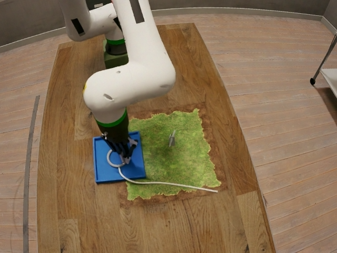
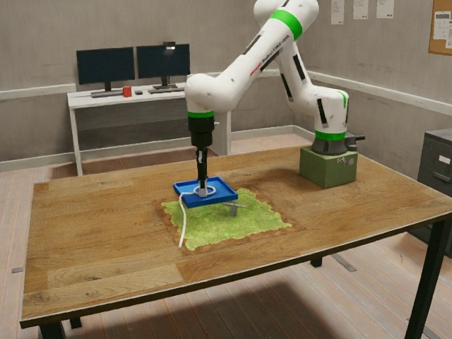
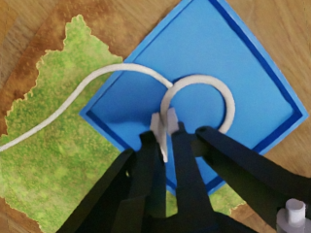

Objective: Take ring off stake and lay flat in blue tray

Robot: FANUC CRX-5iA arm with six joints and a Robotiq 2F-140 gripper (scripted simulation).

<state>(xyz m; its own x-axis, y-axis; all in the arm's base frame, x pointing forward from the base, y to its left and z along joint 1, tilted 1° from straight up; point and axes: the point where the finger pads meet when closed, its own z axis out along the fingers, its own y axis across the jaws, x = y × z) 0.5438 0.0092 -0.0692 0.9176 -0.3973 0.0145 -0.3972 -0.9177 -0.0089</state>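
The ring lies 30 mm to the right of my hand, 30 mm below it and 10 mm behind it. Round my hand: grey stake: 170 mm to the left, 50 mm behind, 10 mm below; then blue tray: 30 mm to the right, 30 mm below, 10 mm behind.
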